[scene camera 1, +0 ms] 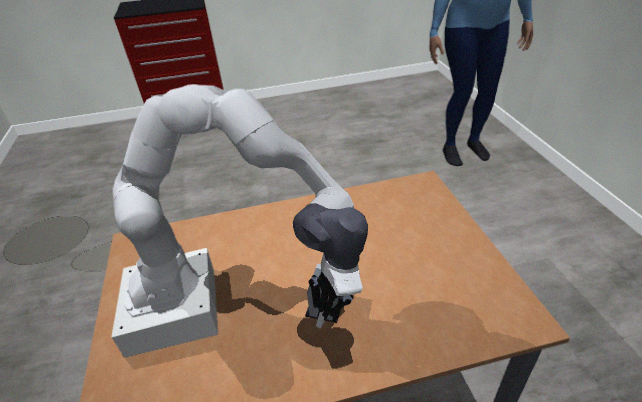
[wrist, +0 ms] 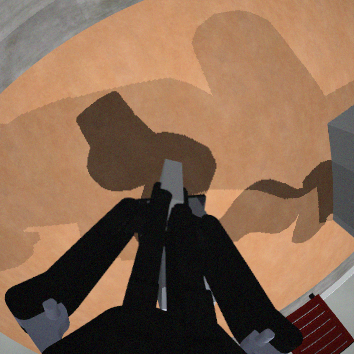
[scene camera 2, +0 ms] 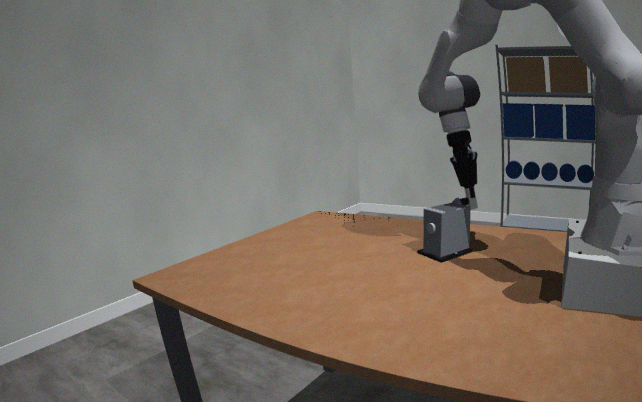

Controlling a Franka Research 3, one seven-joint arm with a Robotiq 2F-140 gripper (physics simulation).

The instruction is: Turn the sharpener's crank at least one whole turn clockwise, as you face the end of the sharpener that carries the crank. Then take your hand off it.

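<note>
The sharpener (scene camera 2: 455,232) (wrist: 198,206) is a grey box on a black base. It stands upright on the table in the scene camera 2 view, with a round pale knob on the end facing that camera. Its dark crank (scene camera 2: 463,201) shows at the top of the far end. My gripper (scene camera 1: 320,324) (scene camera 2: 471,201) (wrist: 169,173) is shut with nothing between its fingers. Its fingertips are at the crank's end, close beside the crank; whether they touch it I cannot tell. In the wrist view the fingers hide most of the sharpener and the crank. In the scene camera 1 view the gripper covers most of it.
The arm's pale base block (scene camera 1: 167,340) (scene camera 2: 600,285) (wrist: 345,180) stands on the wooden table (scene camera 1: 410,240) (scene camera 2: 300,290) (wrist: 150,30). A red drawer cabinet (scene camera 1: 172,50) (wrist: 320,327), a person (scene camera 1: 475,75) and a shelf rack (scene camera 2: 550,94) stand beyond the table.
</note>
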